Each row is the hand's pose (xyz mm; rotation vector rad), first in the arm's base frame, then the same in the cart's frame.
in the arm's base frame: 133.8 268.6 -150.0 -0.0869 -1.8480 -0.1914
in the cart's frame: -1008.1 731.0 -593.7 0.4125 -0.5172 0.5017
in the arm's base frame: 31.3 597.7 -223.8 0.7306 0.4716 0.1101
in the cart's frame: -1277.3 867.6 -411.8 0.3375 1.9710 0.4210
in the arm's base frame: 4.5 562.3 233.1 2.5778 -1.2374 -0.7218
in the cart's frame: -902.2 1073.7 -245.8 1.5884 0.1949 -1.5030
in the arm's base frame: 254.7 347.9 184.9 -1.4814 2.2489 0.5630
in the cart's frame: -793.5 1023.6 -556.5 1.4731 -1.2330 -1.1811
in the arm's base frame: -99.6 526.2 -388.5 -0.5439 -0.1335 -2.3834
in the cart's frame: -1365.4 666.2 -379.6 -1.5508 0.0460 -0.9292
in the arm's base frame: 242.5 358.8 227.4 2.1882 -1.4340 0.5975
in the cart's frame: -768.0 1047.7 -527.6 2.2128 0.1956 -0.4437
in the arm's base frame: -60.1 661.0 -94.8 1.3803 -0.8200 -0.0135
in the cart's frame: -1221.2 935.0 -265.7 1.1860 0.8161 -0.1403
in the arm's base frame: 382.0 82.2 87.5 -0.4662 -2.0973 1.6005
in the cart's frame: -695.8 851.5 -795.5 1.2708 -1.1537 1.6756
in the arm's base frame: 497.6 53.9 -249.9 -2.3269 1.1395 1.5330
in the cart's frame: -934.4 709.0 -1020.9 1.0460 -0.0984 -2.0331
